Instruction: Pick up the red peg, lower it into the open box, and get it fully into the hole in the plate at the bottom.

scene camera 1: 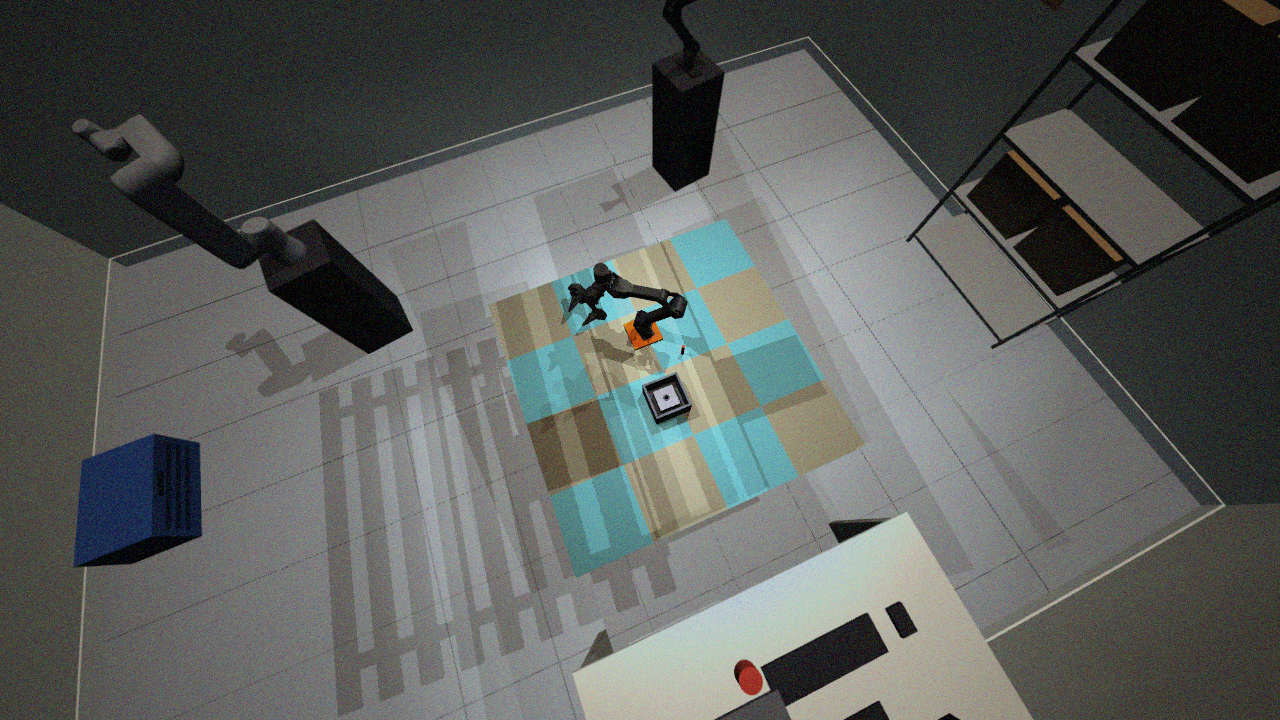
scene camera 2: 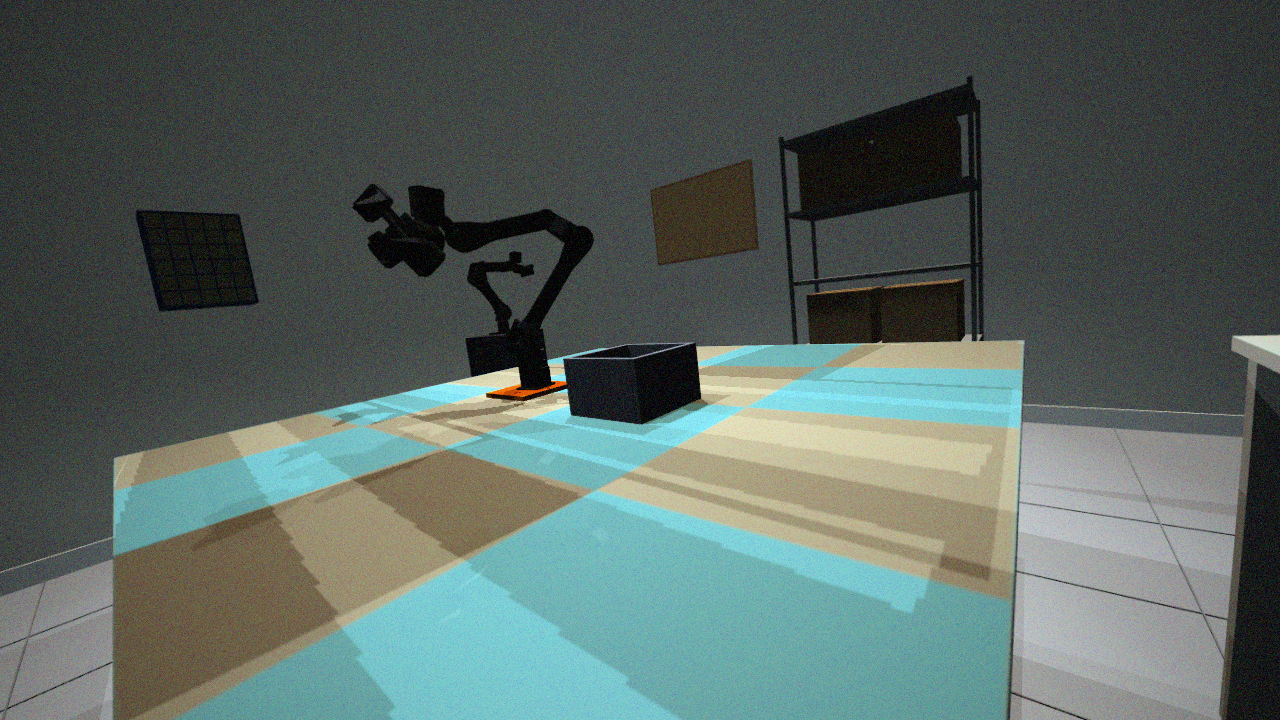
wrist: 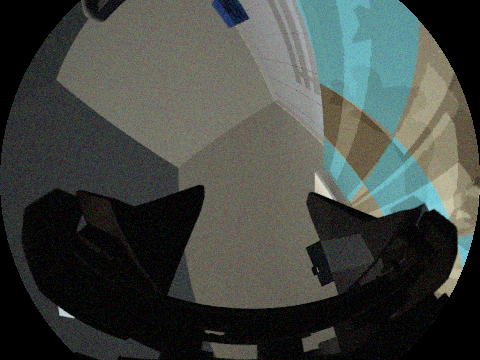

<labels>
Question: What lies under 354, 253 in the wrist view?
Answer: My gripper.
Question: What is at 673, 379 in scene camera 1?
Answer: A dark box.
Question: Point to a dark box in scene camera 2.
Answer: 634, 383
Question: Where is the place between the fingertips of my gripper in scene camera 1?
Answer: At 576, 318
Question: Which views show my gripper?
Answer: Scene camera 1, scene camera 2 and the wrist view: all of them.
</labels>
